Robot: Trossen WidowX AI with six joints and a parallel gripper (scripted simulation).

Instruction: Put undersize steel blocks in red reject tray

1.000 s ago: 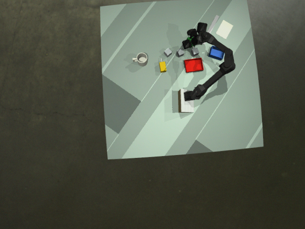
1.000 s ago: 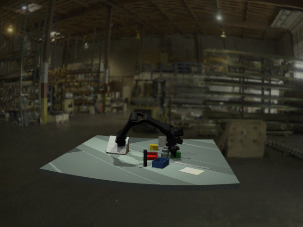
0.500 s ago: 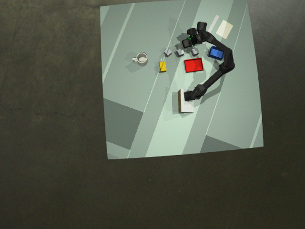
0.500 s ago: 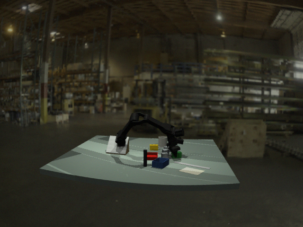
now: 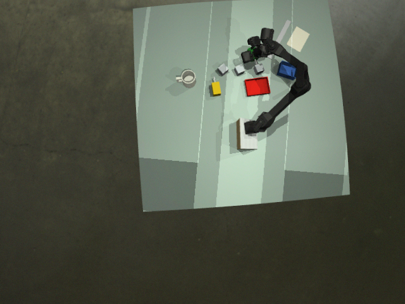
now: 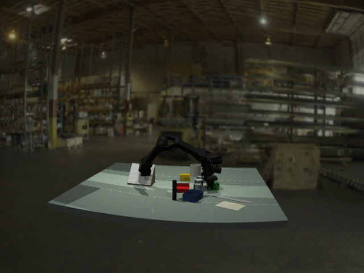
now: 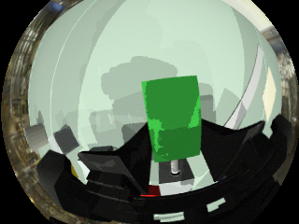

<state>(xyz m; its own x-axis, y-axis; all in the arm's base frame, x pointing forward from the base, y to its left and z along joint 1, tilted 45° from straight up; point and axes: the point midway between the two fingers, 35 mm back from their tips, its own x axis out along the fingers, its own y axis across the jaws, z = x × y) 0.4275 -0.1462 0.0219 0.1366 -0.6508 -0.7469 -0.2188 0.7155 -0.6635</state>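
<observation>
Now: the steel block 10 cm to the left of my gripper tip, 8 cm behind it and 1 cm above it. Also, from my gripper tip: red reject tray: 19 cm behind, 1 cm below; blue bin: 20 cm to the right, 12 cm behind; green GO gauge: 2 cm behind, 1 cm above.
</observation>
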